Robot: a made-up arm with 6 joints.
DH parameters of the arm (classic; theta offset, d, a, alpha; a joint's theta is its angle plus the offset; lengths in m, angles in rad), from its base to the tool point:
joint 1: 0 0.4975 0.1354 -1.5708
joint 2: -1.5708 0 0.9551 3.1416
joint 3: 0 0 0.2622 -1.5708
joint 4: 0 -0.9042 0 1.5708
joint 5: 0 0 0 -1.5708
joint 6: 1.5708 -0.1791 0 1.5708
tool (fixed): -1.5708 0 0 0
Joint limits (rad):
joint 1: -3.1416..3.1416
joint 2: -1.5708..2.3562
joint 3: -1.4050..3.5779
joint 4: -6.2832..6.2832
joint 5: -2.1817..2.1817
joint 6: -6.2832..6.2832
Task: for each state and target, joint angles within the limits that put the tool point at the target. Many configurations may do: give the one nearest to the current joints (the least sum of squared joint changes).
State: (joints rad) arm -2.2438 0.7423 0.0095 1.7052 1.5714 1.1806
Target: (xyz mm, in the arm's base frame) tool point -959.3 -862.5 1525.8
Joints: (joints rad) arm -2.5466 0.2411 0.0914 1.7175 1.6549 1.1806
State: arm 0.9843 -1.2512 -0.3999 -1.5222 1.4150 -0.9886
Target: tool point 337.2 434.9 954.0
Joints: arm 1.2228 -0.6202 -1.2052 -1.6217 1.2320 -0.9886
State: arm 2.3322 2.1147 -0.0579 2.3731 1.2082 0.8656
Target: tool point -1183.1 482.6 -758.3
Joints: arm 2.6577 1.8782 0.3783 2.2773 1.1312 0.8656
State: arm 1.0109 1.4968 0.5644 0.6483 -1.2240 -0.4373
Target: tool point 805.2 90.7 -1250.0
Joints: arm 0.1989 2.3562 0.5998 0.8023 -0.5762 -0.4373
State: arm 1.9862 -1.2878 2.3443 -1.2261 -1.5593 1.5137
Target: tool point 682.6 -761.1 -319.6
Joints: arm 2.4692 -1.4889 2.7834 -1.2626 -1.6417 1.5137
